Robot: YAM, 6 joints.
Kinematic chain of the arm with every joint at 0, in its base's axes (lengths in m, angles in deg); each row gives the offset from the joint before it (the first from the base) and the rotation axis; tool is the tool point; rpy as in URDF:
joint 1: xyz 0 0 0.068 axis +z
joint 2: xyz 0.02 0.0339 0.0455 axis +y
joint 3: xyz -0.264 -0.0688 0 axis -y
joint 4: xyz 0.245 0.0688 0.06 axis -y
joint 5: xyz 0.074 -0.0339 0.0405 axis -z
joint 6: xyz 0.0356 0 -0.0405 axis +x
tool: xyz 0 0 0 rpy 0 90 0
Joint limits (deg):
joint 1: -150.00..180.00
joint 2: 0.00..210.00
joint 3: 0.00..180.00
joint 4: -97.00..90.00
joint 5: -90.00..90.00
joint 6: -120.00..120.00
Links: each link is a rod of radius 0.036 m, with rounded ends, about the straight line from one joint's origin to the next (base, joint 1, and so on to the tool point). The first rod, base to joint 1, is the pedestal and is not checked.
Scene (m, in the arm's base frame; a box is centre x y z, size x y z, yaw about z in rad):
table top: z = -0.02
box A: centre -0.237 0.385 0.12 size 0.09 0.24 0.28 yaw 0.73
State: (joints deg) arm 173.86 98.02 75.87 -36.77 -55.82 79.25
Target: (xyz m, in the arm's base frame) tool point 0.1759 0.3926 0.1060
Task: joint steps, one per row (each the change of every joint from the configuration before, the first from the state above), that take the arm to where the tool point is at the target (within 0.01 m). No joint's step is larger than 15 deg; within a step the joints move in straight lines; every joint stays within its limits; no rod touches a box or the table.
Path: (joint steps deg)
1: -13.91 3.17 8.32 4.59 1.73 0.00
2: -13.91 3.16 8.31 4.58 1.72 0.00
3: -13.92 3.17 8.32 4.59 1.73 0.00
4: -13.91 3.16 8.31 4.58 1.73 0.00
5: -13.95 4.09 -6.39 -2.38 0.50 0.00
6: -13.95 4.09 -6.39 -2.38 0.51 0.00
7: -13.96 4.09 -6.39 -2.38 0.50 0.00
8: -13.95 4.09 -6.39 -2.39 0.50 0.00

